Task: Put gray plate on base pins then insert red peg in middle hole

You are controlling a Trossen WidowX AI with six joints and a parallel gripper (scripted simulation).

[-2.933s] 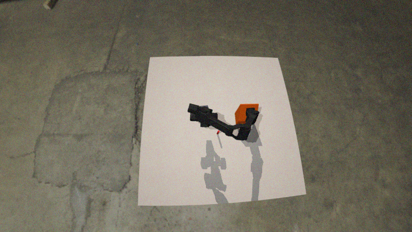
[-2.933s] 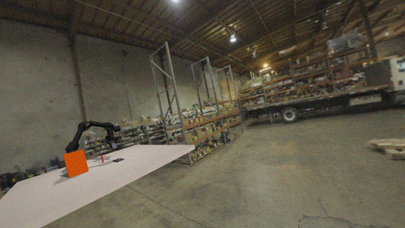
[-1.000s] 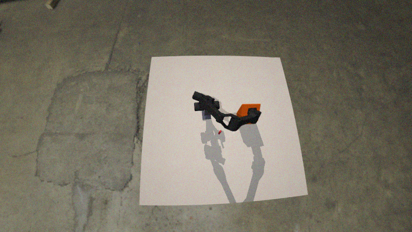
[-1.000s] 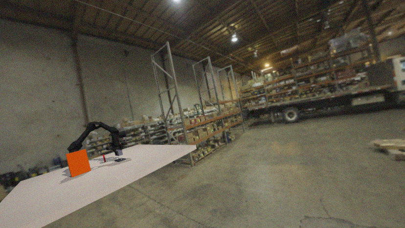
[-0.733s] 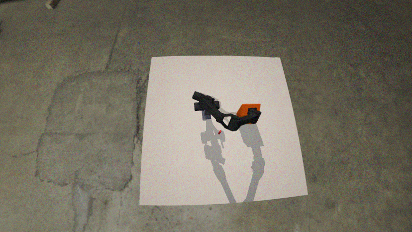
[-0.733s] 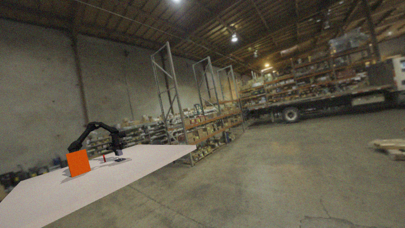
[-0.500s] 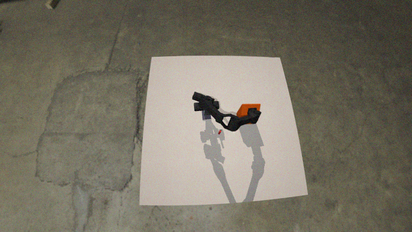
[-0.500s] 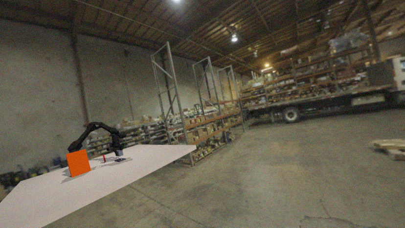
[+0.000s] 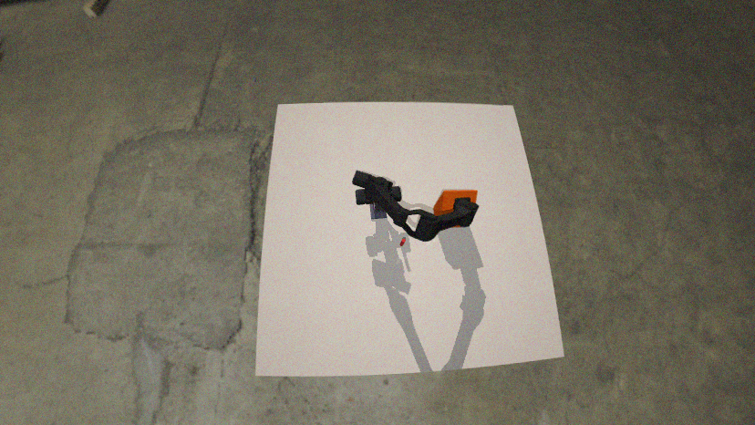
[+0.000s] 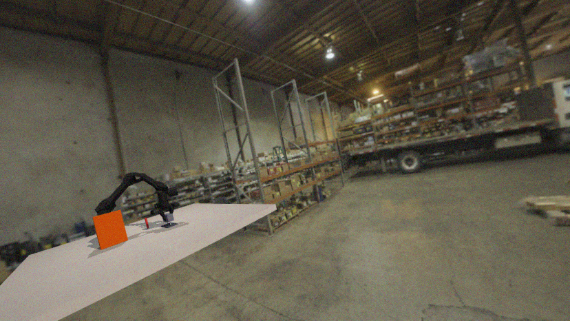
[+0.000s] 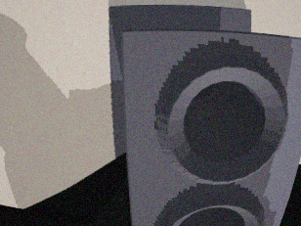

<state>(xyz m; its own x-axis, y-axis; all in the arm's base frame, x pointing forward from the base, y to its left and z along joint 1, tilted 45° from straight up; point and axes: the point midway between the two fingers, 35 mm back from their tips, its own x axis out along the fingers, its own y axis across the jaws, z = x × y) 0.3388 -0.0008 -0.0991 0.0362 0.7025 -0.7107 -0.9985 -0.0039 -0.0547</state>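
My gripper tip is now 3 cm below the gray plate. Round my gripper tip: red peg 19 cm to the left, 9 cm behind.
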